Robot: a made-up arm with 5 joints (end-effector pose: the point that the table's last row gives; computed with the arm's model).
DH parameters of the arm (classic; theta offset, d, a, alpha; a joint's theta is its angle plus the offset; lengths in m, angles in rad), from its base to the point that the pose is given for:
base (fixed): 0 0.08 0 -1.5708
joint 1: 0 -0.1 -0.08 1.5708
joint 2: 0 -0.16 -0.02 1.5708
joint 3: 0 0.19 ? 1.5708
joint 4: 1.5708 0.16 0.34 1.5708
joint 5: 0 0.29 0.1 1.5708
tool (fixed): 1.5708 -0.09 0 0
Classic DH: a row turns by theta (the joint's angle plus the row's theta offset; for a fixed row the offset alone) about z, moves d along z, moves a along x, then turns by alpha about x.
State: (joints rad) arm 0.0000 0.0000 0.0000 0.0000 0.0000
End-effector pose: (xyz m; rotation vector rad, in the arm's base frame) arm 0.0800 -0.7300 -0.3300 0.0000 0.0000 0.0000
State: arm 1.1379 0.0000 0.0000 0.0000 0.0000
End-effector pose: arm -0.3386 -0.7300 -0.1646 0.0000 1.1379 0.0000
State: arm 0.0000 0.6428 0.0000 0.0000 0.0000
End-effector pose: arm 0.4257 -0.5084 -0.3300 0.0000 0.0000 0.6428
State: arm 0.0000 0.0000 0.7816 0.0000 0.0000
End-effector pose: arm 0.2039 -0.7300 -0.1307 0.0000 -0.7816 0.0000
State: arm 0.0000 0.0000 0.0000 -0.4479 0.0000
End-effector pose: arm 0.2419 -0.5610 -0.3300 0.0000 0.0000 0.4479
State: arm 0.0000 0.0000 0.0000 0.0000 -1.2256
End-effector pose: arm 0.0800 -0.7485 -0.1764 -1.2256 0.0000 0.0000
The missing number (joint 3, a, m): -0.11
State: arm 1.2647 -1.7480 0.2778 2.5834 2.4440
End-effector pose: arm -0.4682 0.3476 0.1122 -1.3386 -2.1390 0.4459
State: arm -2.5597 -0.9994 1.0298 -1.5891 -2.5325
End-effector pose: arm -0.0500 -0.1310 0.1231 0.5719 -0.2957 2.3885
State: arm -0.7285 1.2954 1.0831 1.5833 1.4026
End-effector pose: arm 0.7076 -0.1883 -0.1268 2.4332 -0.6415 0.7811
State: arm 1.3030 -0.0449 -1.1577 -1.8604 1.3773
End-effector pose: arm -0.4040 0.0761 0.2987 -1.9024 -1.5768 0.4287
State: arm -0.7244 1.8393 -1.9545 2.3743 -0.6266
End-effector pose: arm -0.3709 -0.0280 0.4272 -1.9945 -1.2599 -1.5897
